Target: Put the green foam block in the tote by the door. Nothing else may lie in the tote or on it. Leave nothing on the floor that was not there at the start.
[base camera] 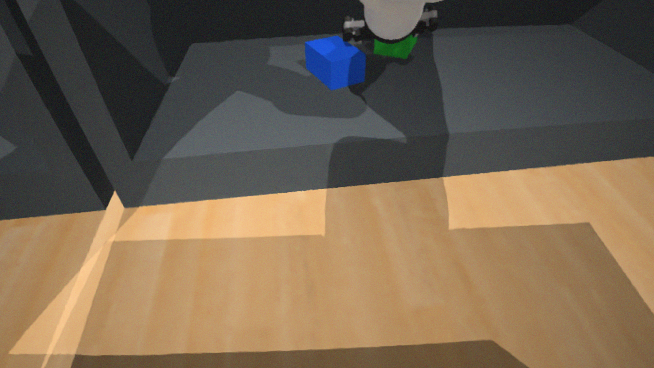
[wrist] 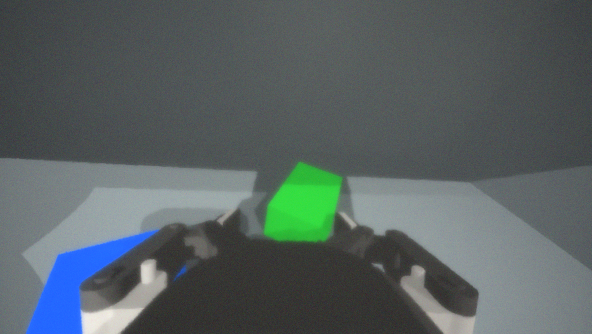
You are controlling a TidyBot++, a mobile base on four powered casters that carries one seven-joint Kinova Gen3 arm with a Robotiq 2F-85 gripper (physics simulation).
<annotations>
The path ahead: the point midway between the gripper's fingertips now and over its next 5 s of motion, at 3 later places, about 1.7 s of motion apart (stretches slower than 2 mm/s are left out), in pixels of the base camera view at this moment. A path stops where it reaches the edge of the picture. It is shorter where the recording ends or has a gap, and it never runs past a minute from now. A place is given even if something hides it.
The gripper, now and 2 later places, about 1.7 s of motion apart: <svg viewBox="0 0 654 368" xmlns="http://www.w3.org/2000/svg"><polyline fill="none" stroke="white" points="386,34 386,34 384,49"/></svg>
</annotations>
